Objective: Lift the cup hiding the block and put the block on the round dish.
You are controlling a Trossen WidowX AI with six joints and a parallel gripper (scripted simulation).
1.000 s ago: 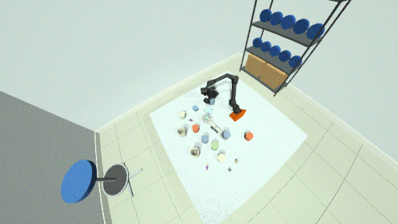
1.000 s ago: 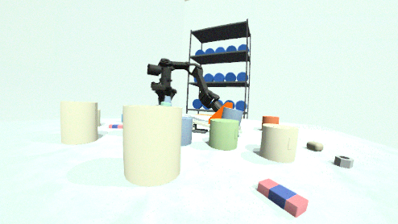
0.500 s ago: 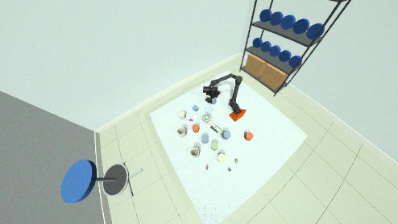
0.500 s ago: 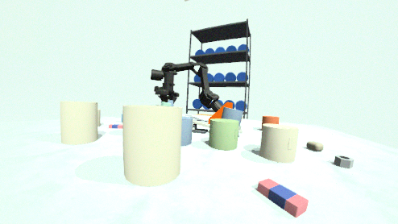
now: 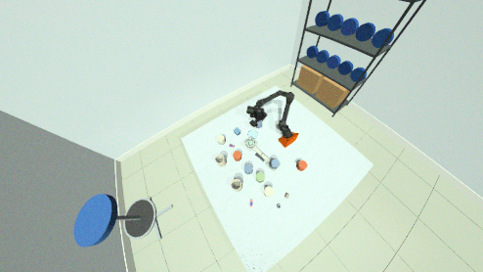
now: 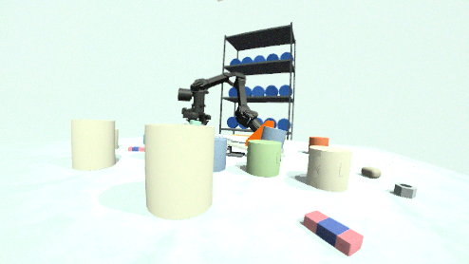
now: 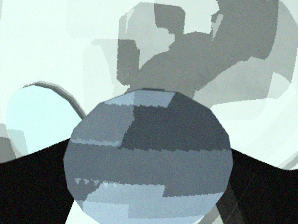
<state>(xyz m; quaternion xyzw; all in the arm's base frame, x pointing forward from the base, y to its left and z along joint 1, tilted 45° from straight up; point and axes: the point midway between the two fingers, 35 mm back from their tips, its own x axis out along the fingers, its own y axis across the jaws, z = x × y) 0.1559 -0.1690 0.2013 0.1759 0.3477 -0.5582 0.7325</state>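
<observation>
Right now my gripper tip is 90 mm short of the pale blue round dish, 50 mm to the right of it and 40 mm above it. Also, from my gripper tip: balance beam 130 mm ahead, 290 mm to the left.
</observation>
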